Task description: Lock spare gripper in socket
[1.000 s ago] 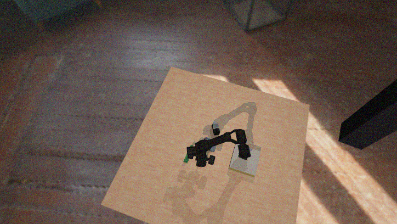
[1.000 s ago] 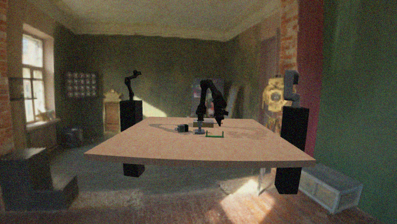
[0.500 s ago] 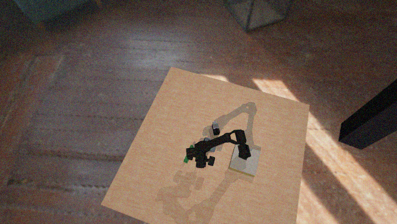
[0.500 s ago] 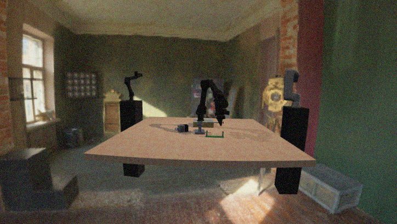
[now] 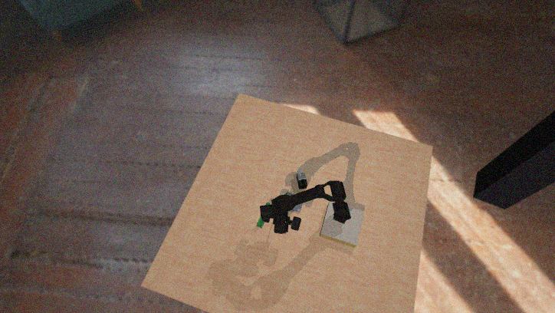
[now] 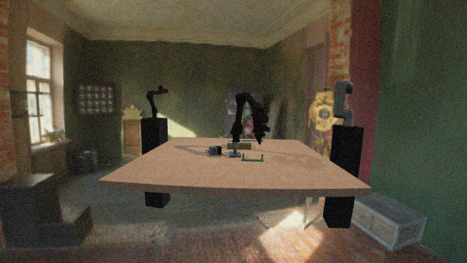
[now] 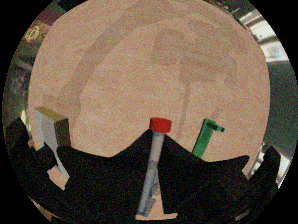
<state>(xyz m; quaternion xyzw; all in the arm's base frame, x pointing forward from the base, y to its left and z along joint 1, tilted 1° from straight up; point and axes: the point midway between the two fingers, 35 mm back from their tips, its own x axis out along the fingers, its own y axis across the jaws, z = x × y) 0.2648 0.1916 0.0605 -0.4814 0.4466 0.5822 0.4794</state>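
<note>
My gripper tip is now 12 cm short of the green pin cradle, 4 cm to the left of it and 6 cm above it. Round my gripper tip: spare gripper (2 cm ahead, 33 cm to the right, 6 cm below); grey mount socket (2 cm ahead, 17 cm to the right, 4 cm below).
</note>
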